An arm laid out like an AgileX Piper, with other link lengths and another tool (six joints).
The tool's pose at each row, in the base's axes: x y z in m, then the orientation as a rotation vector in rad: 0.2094 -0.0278 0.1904 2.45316 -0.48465 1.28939; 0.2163 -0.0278 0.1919 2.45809 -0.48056 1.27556; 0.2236 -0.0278 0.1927 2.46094 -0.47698 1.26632; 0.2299 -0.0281 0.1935 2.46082 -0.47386 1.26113; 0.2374 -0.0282 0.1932 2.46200 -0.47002 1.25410; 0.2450 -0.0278 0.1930 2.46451 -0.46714 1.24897; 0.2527 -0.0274 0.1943 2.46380 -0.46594 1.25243; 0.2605 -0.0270 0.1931 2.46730 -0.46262 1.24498; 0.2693 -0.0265 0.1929 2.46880 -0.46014 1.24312; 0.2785 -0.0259 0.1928 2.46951 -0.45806 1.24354
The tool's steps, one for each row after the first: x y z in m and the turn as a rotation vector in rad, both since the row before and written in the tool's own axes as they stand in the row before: 0.0049 -0.0028 0.0042 -0.00187 -0.00903 -0.00574; 0.0046 -0.0031 0.0048 -0.00141 -0.00573 -0.00450; 0.0042 -0.0024 0.0042 -0.00195 -0.00231 -0.00367; 0.0039 -0.0032 0.0055 -0.00163 -0.00378 -0.00440; 0.0040 -0.0037 0.0053 0.00016 -0.00348 -0.00288; 0.0053 -0.0035 0.0045 0.00124 0.00237 0.00004; 0.0033 -0.0039 0.0060 -0.00003 -0.00512 -0.00362; 0.0047 -0.0043 0.0061 0.00080 -0.00132 -0.00187; 0.0050 -0.0045 0.0063 0.00114 0.00022 -0.00112
